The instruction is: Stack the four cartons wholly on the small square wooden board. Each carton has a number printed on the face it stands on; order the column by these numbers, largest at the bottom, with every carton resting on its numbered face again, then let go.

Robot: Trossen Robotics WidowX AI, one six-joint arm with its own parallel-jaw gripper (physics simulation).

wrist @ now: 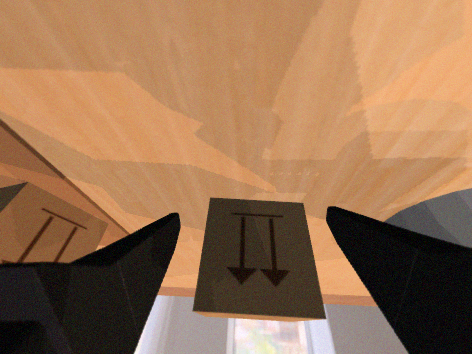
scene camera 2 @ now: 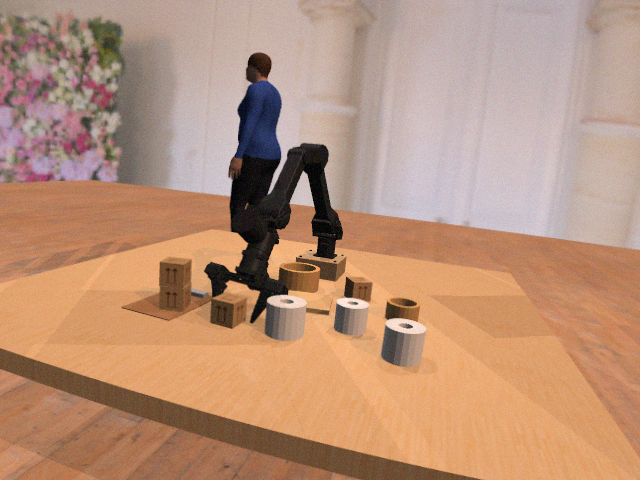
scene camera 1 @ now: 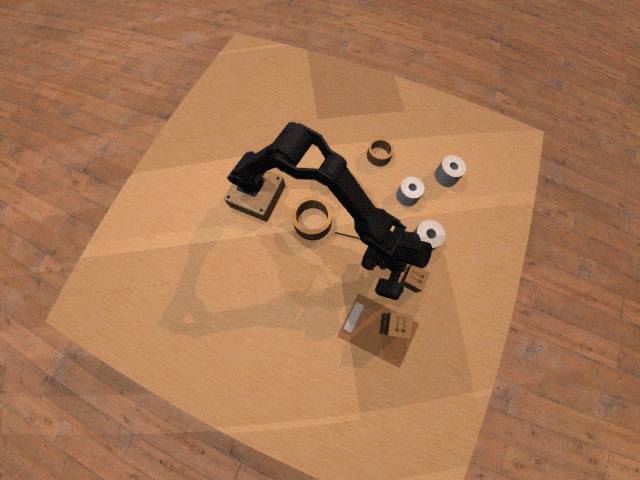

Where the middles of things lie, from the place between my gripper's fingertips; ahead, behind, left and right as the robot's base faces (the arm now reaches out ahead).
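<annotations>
Relative to the brown board with grey bar (scene camera 1: 361,328), my hand is 17 cm to the left of it and 2 cm past it.
</annotations>
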